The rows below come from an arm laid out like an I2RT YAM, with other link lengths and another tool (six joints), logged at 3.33 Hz.
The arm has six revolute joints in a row. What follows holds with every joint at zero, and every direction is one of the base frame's. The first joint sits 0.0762 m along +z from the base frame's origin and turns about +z. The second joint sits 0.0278 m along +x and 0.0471 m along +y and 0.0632 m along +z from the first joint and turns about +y. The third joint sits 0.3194 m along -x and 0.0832 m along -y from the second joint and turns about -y. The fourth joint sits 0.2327 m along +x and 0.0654 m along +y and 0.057 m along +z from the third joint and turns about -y. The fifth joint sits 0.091 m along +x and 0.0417 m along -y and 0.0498 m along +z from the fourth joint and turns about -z. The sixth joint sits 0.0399 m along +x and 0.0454 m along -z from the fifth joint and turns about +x. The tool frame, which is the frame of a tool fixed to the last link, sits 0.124 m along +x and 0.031 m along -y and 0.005 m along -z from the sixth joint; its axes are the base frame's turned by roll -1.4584, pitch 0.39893 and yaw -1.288 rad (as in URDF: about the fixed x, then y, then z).
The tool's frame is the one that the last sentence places.
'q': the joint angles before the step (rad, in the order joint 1, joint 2, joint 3, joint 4, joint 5, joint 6). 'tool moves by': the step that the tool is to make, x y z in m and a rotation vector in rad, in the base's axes. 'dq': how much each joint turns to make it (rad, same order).
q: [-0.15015 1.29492 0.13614 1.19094 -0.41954 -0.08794]
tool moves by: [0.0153 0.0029 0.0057 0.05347 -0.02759 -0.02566]
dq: [0.05060 0.08905 0.01844 0.11228 0.07916 0.05639]
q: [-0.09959 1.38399 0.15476 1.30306 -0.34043 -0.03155]
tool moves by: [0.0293 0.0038 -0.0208 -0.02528 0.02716 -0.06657]
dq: [0.08058 0.19057 0.02932 0.12593 0.14541 -0.03635]
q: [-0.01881 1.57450 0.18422 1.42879 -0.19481 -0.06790]
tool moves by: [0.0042 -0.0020 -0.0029 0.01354 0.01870 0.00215]
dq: [-0.01016 0.00141 0.01873 -0.03359 -0.01190 0.01373]
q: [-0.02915 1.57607 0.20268 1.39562 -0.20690 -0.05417]
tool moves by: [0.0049 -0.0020 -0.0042 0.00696 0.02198 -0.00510]
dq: [-0.00447 0.00621 0.01978 -0.03445 0.00070 0.00639]
